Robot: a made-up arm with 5 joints.
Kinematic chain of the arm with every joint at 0, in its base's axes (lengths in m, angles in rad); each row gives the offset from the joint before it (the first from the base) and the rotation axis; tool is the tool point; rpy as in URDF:
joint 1: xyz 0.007 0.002 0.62 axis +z
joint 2: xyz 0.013 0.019 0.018 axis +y
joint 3: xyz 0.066 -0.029 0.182 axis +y
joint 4: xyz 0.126 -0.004 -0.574 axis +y
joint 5: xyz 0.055 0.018 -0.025 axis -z
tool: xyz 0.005 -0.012 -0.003 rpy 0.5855 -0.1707 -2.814
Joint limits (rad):
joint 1: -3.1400..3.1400
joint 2: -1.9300..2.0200
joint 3: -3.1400..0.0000
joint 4: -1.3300..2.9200
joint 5: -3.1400..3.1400
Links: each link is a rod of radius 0.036 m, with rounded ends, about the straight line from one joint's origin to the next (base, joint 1, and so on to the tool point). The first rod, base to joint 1, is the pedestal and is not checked.
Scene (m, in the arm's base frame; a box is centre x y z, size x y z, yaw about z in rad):
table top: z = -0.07
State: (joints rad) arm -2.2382 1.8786 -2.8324 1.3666 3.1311
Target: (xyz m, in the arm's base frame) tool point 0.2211 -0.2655 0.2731
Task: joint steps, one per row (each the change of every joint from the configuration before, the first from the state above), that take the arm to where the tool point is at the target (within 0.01 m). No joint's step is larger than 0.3 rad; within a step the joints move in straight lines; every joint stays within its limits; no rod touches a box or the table.
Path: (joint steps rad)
1: 0.1621 -0.2107 0.2939 0.1569 -0.0052
2: 0.1620 -0.2107 0.2939 0.1569 -0.0053
3: 0.1621 -0.2107 0.2939 0.1569 -0.0052
4: 0.1620 -0.2107 0.2939 0.1570 -0.0052
5: 0.1621 -0.2107 0.2939 0.1569 -0.0052
6: 0.1621 -0.2107 0.2939 0.1569 -0.0053
7: 0.1620 -0.2107 0.2939 0.1569 -0.0052
8: 0.1621 -0.2107 0.2939 0.1569 -0.0052

